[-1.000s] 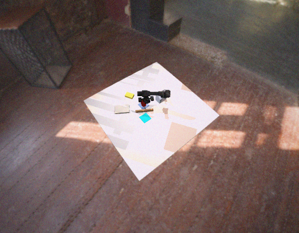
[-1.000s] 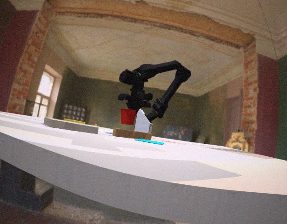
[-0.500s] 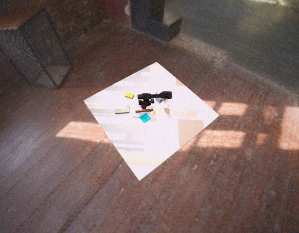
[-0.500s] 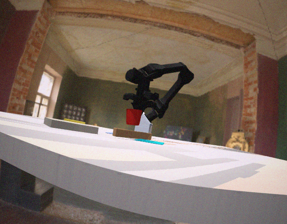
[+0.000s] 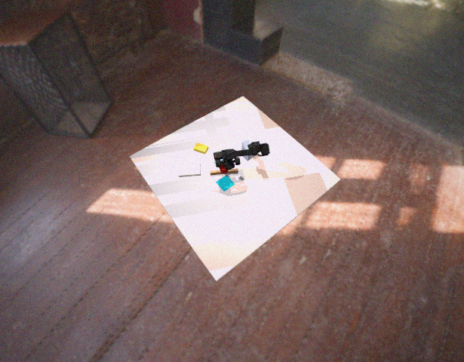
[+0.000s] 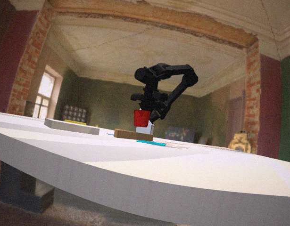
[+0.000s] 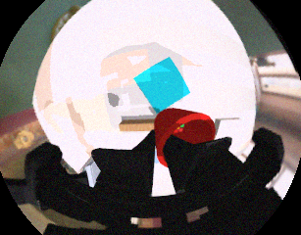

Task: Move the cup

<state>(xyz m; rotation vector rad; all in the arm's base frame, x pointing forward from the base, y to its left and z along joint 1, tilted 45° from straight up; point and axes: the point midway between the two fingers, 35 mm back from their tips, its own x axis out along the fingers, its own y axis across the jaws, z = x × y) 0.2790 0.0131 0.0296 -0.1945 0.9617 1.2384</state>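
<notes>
Right now my gripper tip is 70 mm short of the cyan pad, 50 mm to the right of it and 100 mm above it. From my gripper tip the other things lie so: blue pad (40 mm behind, 120 mm to the right, 100 mm below); then wooden bar (10 mm ahead, 30 mm to the right, 90 mm below); then red cup (30 mm ahead, 20 mm to the right).
</notes>
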